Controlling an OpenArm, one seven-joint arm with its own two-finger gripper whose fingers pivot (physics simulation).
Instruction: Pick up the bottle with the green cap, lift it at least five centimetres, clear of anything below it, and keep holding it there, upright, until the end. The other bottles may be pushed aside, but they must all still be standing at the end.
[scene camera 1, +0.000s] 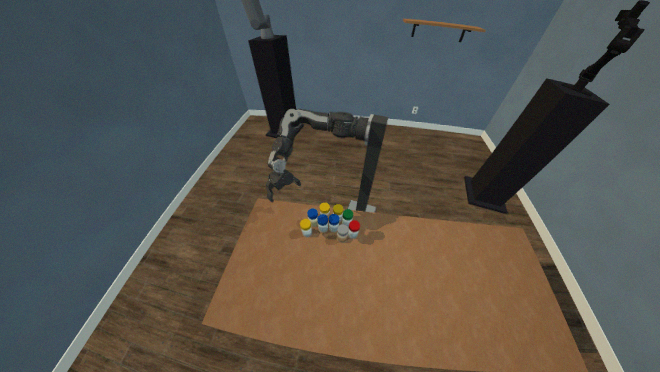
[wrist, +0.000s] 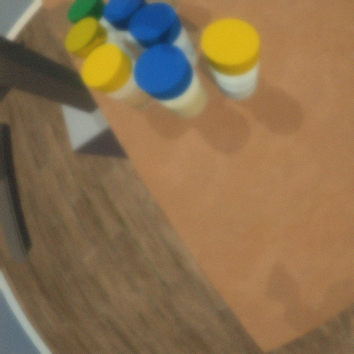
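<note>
The bottle with the green cap stands upright on the table top at the back right of a tight group of bottles. In the wrist view its cap shows at the top left edge and its body is mostly hidden. My gripper is open and empty, to the left of the group and higher than it, apart from every bottle. In the wrist view one dark finger shows at the left edge. A bottle with a dark yellow cap stands beside the green-capped one, and a red-capped bottle stands in front of it.
Three blue-capped bottles, a grey-capped bottle and two more yellow-capped bottles stand upright in the group. The arm's dark post rises behind the table top, near the green cap.
</note>
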